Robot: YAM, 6 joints.
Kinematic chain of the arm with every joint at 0, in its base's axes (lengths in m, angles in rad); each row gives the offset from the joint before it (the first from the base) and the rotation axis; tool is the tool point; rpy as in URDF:
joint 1: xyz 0 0 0.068 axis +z
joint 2: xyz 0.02 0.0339 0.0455 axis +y
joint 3: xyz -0.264 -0.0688 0 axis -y
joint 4: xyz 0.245 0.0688 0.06 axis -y
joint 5: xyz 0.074 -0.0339 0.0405 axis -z
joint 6: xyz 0.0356 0 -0.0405 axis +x
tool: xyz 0 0 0 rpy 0 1.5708 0
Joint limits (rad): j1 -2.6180..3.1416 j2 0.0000..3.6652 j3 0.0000..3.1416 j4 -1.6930..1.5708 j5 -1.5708..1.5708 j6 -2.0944..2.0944
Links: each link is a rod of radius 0.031 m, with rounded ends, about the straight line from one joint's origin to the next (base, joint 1, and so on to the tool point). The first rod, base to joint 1, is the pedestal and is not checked.
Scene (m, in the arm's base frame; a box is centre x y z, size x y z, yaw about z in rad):
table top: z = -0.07
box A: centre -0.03 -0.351 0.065 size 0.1 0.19 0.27 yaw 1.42
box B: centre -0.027 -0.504 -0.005 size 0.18 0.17 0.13 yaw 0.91
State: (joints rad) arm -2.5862 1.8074 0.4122 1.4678 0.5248 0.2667
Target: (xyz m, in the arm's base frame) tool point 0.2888 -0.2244 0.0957
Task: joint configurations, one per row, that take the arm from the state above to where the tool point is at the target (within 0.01 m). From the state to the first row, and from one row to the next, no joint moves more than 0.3 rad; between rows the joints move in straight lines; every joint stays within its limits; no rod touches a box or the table.
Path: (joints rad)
1: -2.3829 1.7056 0.5010 1.3970 0.4511 0.2569
2: -2.1796 1.6038 0.5898 1.3261 0.3773 0.2471
3: -1.9764 1.5020 0.6786 1.2553 0.3036 0.2374
4: -1.7743 1.5093 0.9330 1.1451 0.3172 0.3203
5: -1.5723 1.5166 1.1875 1.0349 0.3308 0.4032
6: -1.3702 1.5239 1.4419 0.9248 0.3445 0.4861
7: -1.1234 1.7300 1.2007 1.0716 0.3366 0.4130
8: -0.8766 1.9360 0.9594 1.2184 0.3288 0.3398
9: -0.6298 2.1420 0.7182 1.3653 0.3210 0.2667

